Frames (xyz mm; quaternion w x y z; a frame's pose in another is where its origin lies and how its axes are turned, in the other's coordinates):
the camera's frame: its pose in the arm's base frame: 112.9 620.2 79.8 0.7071 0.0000 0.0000 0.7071
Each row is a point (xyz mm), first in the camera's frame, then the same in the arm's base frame.
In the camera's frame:
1: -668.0 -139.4 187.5
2: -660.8 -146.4 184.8
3: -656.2 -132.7 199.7
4: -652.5 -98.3 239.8
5: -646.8 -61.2 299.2
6: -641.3 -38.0 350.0
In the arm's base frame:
1: 252.3 -47.8 267.3
2: 259.3 -40.6 264.6
3: 245.6 -36.0 279.5
4: 211.2 -32.3 319.6
5: 174.1 -26.6 379.0
6: 150.9 -21.1 429.8

